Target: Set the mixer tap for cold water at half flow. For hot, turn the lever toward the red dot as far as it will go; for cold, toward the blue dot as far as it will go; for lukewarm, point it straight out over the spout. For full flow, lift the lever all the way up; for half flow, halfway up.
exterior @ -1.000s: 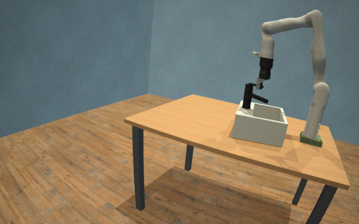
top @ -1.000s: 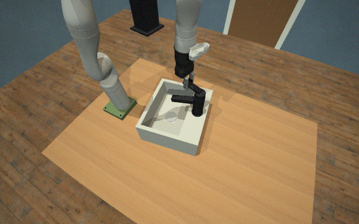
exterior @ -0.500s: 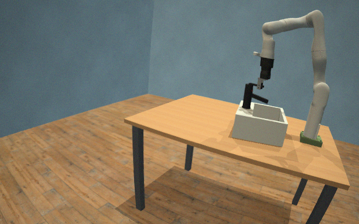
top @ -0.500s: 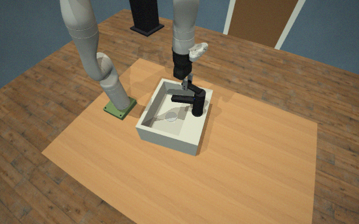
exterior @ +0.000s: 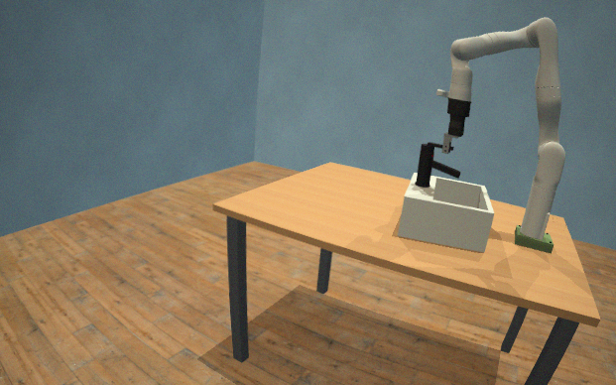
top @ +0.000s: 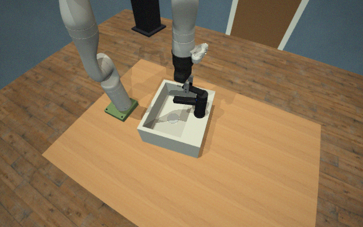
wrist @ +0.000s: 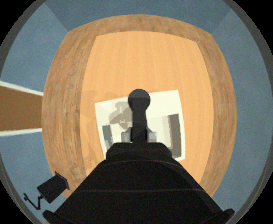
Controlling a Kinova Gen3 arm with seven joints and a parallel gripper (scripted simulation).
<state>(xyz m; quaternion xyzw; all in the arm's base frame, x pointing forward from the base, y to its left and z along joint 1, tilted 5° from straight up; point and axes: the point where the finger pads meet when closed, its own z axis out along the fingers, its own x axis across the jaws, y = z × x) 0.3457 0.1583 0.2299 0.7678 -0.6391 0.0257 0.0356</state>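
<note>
My gripper is now 2 cm short of the lever. The rest, counted from my hand: black mixer tap 4 cm ahead, 4 cm below; then white basin 5 cm behind, 3 cm to the right, 24 cm below.
</note>
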